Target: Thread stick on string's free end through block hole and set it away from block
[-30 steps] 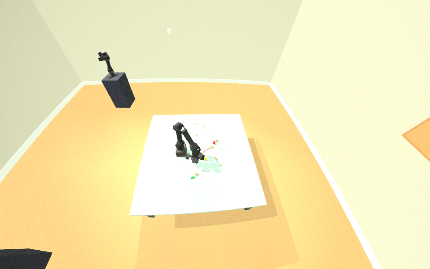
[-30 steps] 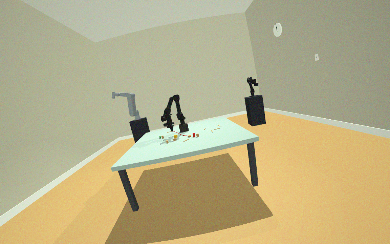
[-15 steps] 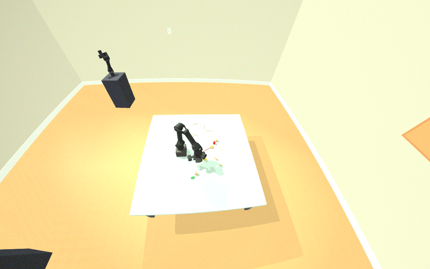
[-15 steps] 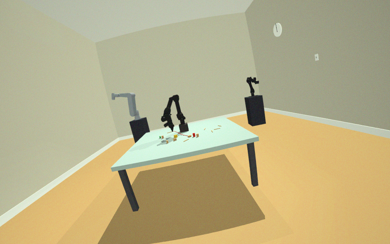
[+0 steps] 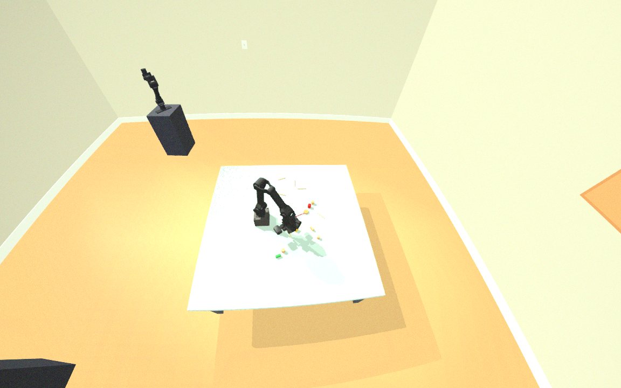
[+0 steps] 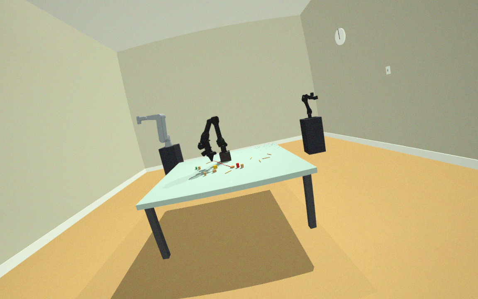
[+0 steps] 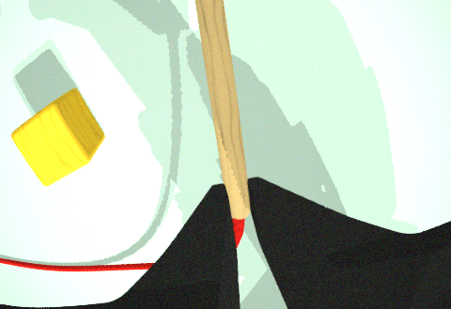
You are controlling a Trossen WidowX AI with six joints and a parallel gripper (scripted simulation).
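Now: the yellow cube 70 mm ahead of my gripper tip, 30 mm to the left of it and 40 mm below it. From my gripper tip the other things lie so: green piece: 50 mm behind, 190 mm to the right, 50 mm below; thin wooden stick: 10 mm ahead, 10 mm to the right; round wooden button: 150 mm ahead, 210 mm to the left, 50 mm below.
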